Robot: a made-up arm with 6 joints. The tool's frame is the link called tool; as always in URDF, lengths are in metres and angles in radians. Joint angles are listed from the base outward.
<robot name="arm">
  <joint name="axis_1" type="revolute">
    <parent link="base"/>
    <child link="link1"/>
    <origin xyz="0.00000 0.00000 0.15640" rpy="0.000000 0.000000 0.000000"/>
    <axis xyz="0 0 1"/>
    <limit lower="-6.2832" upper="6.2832"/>
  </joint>
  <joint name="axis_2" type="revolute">
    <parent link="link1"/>
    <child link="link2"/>
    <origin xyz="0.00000 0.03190 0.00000" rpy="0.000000 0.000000 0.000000"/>
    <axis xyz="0 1 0"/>
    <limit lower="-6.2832" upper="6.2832"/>
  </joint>
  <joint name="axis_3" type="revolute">
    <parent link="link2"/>
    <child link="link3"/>
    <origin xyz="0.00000 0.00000 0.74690" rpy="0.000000 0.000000 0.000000"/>
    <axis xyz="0 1 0"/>
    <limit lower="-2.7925" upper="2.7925"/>
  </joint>
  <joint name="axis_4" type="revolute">
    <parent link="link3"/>
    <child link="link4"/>
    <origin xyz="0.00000 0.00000 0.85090" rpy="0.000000 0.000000 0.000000"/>
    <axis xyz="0 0 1"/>
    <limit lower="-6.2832" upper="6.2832"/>
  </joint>
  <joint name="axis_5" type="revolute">
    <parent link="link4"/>
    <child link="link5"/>
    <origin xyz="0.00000 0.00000 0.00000" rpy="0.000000 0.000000 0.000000"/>
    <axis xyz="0 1 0"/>
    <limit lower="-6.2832" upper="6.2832"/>
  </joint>
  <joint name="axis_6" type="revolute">
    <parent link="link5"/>
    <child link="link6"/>
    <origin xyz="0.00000 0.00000 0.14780" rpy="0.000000 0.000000 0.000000"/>
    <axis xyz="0 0 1"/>
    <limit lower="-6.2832" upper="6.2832"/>
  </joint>
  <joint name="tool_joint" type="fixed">
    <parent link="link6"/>
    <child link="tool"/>
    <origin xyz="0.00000 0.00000 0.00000" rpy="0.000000 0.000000 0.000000"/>
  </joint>
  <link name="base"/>
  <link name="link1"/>
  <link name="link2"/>
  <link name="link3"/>
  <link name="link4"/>
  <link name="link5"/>
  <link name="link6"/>
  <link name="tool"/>
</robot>
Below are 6 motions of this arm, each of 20 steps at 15 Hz.
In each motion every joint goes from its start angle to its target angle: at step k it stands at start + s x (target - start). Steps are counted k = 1, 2, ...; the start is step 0. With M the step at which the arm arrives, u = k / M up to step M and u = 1 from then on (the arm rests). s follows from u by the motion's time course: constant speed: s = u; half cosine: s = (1 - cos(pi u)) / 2; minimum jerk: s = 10 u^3 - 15 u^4 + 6 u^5.
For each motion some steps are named. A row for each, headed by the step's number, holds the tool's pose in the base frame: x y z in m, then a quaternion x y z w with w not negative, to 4 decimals.
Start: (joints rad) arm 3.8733 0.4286 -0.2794 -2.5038 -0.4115 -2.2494
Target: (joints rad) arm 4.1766 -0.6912 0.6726 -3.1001 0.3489 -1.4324
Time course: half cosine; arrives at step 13
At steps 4, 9, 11, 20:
4: -0.1617 -0.2365 1.8746 0.1741 -0.0067 -0.3652 0.9145
9: 0.2112 0.2597 1.8257 -0.0822 0.0149 -0.2317 0.9692
11: 0.2825 0.4032 1.7526 -0.1501 0.0443 -0.1893 0.9694
20: 0.3039 0.4534 1.7206 -0.1735 0.0572 -0.1740 0.9677

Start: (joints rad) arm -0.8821 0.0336 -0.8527 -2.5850 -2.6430 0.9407
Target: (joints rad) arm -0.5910 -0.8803 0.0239 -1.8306 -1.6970 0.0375
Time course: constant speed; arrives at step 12
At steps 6, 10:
6: -0.5265 0.6530 1.4049 0.7097 0.0500 0.7004 0.0568
10: -0.7611 0.7697 1.2882 0.5848 0.3387 0.7357 0.0448

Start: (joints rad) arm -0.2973 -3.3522 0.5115 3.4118 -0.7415 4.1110
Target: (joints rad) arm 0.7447 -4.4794 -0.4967 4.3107 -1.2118 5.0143
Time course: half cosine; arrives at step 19
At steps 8, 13, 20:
8: 0.8008 0.1766 -1.3144 -0.7192 -0.6371 -0.0227 0.2763
13: 1.2752 0.8719 -0.4675 -0.6121 -0.6500 -0.2989 0.3370
20: 1.0777 1.2099 0.1671 -0.4466 -0.6569 -0.3896 0.4662

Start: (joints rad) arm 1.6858 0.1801 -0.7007 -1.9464 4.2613 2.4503
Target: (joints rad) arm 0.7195 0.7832 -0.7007 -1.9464 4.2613 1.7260
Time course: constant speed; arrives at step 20
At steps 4, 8, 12, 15, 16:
4: -0.1583 -0.0278 1.6132 -0.7587 -0.2468 0.3711 0.4752
8: -0.1136 0.1723 1.6074 -0.7892 -0.2028 0.3110 0.4892
12: -0.0006 0.3461 1.5806 -0.8152 -0.1567 0.2552 0.4957
15: 0.1224 0.4470 1.5468 -0.8316 -0.1211 0.2167 0.4968
16: 0.1693 0.4736 1.5330 -0.8364 -0.1091 0.2045 0.4966

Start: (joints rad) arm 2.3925 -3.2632 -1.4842 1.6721 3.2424 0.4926
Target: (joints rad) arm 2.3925 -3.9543 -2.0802 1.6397 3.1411 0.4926
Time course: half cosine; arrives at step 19
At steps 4, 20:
4: -0.6264 0.5570 -0.4582 0.7433 0.1907 0.3940 0.5058
20: -0.5457 0.4638 0.3244 0.9727 0.1961 0.0721 0.1009

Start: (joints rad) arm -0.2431 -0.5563 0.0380 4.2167 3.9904 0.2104
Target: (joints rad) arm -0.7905 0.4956 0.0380 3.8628 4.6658 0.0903
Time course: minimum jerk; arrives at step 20
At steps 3, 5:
3: -0.6282 0.3005 1.4934 -0.7675 -0.3311 -0.5429 0.0814
5: -0.5067 0.2959 1.5518 -0.7809 -0.2970 -0.5408 0.0976

